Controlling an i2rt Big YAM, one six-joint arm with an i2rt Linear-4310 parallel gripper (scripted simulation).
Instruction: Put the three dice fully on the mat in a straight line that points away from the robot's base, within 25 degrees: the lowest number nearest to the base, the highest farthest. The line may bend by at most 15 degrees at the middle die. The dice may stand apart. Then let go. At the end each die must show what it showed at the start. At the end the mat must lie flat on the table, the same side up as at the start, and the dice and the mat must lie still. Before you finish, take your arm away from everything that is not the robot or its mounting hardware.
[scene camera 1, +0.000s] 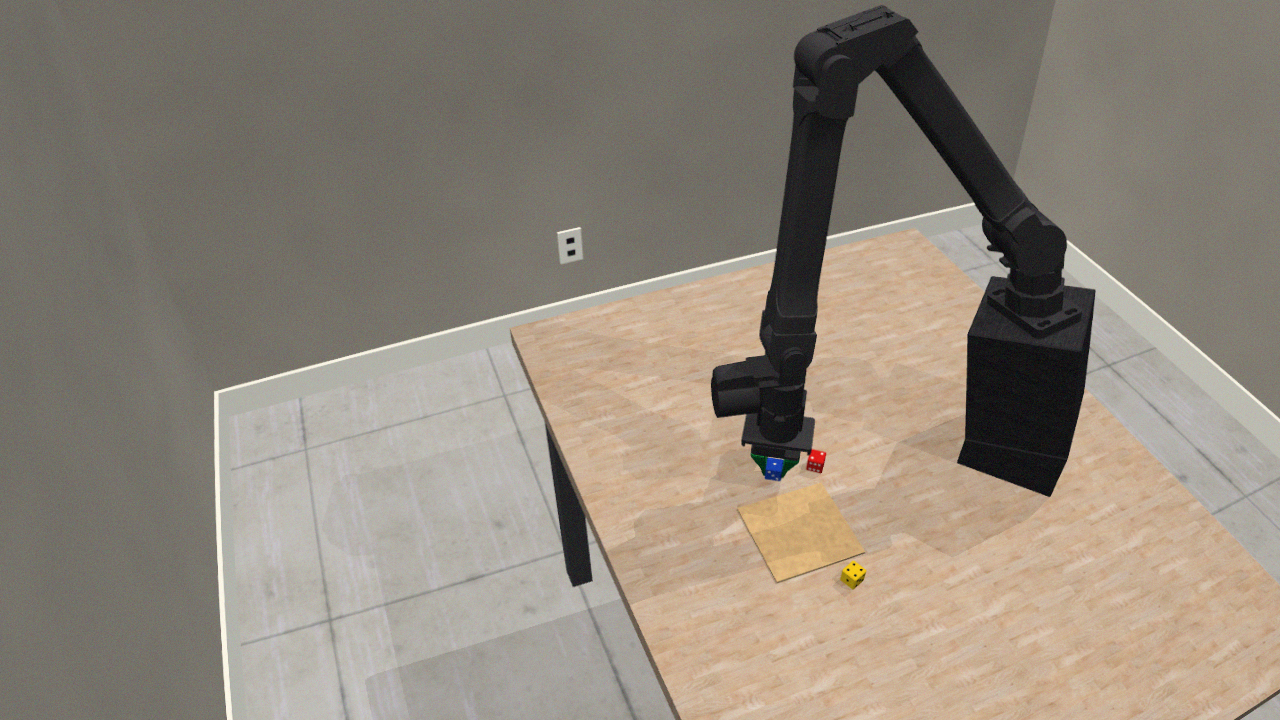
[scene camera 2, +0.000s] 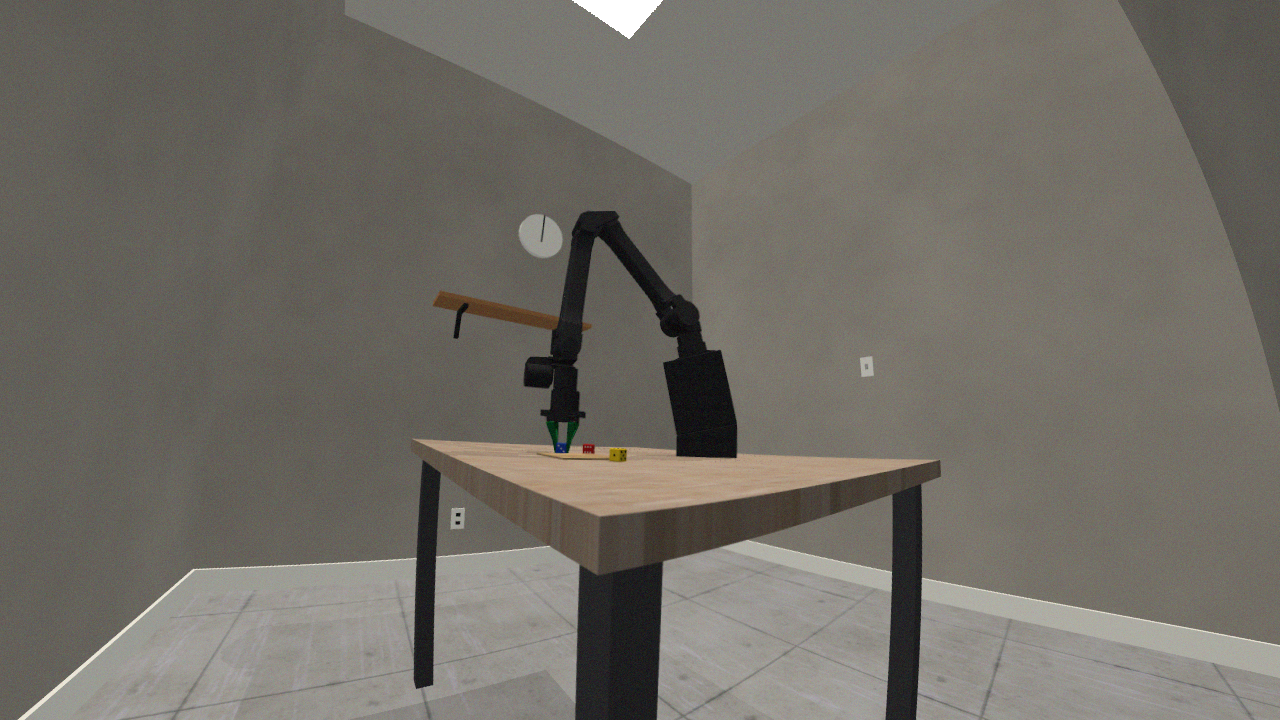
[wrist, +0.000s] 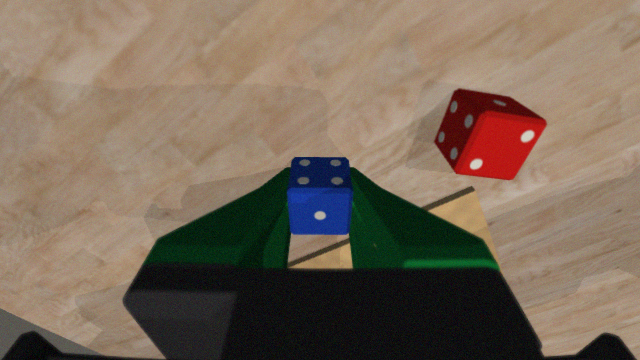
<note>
In view: the gripper (scene camera 1: 773, 473), a blue die (wrist: 320, 193), a red die (wrist: 486, 135) and a tan mat (scene camera 1: 801, 531).
The tan mat shows as well in the wrist view (wrist: 463, 209). The gripper also shows in the wrist view (wrist: 320, 179).
</note>
